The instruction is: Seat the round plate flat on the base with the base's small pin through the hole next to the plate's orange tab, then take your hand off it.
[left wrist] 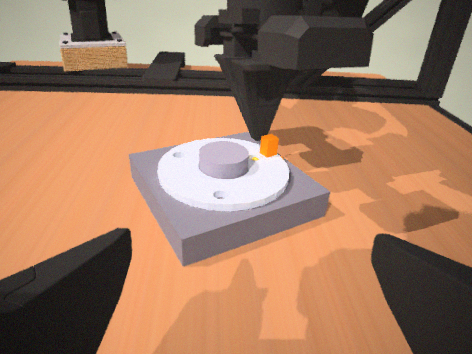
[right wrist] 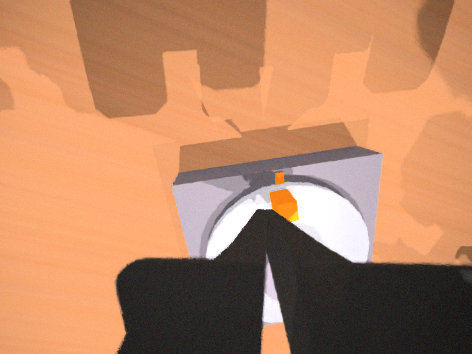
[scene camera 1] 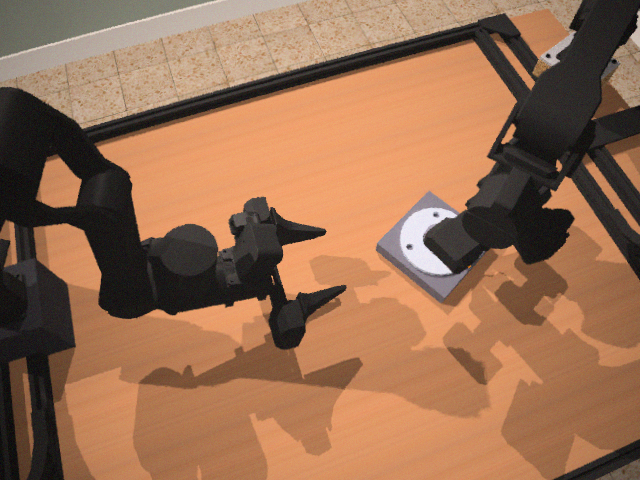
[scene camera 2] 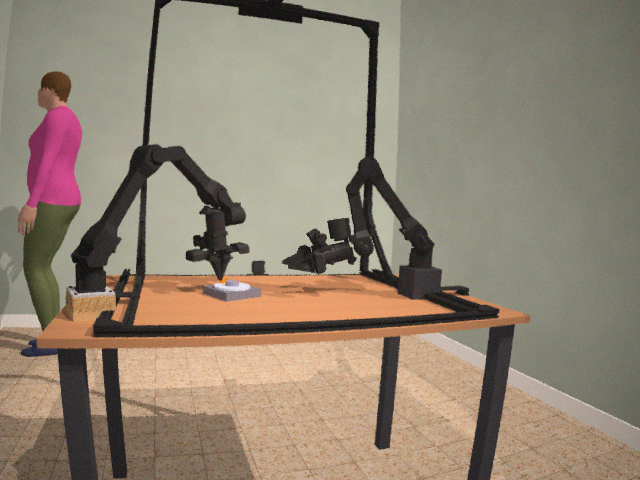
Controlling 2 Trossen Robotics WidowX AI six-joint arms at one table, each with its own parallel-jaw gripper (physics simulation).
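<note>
The white round plate (scene camera 1: 415, 230) (scene camera 2: 244, 286) (left wrist: 260, 185) (right wrist: 340, 220) lies on the square grey base (scene camera 1: 388, 243) (scene camera 2: 227, 296) (left wrist: 250, 230) (right wrist: 355, 167), looking flat, around the round grey boss (left wrist: 223, 159). Its orange tab (left wrist: 269, 145) (right wrist: 284, 204) stands near the base's orange mark (right wrist: 279, 178). A small yellow spot, seemingly the pin (left wrist: 255, 158), shows beside the tab in the left wrist view. My right gripper (scene camera 2: 222, 279) (left wrist: 258, 139) (right wrist: 264, 217) is shut and empty, tips down close beside the tab; contact is unclear. My left gripper (scene camera 1: 336, 259) (scene camera 2: 284, 261) (left wrist: 253, 244) is open and empty, away from the base.
A black frame rail (scene camera 1: 289, 80) (scene camera 2: 289, 327) runs along the table edge. The right arm stands on a wood-sided block (scene camera 2: 90, 304) (left wrist: 95, 56). A black overhead frame (scene camera 2: 371, 93) rises behind the table. A person in pink (scene camera 2: 56, 149) stands beyond it.
</note>
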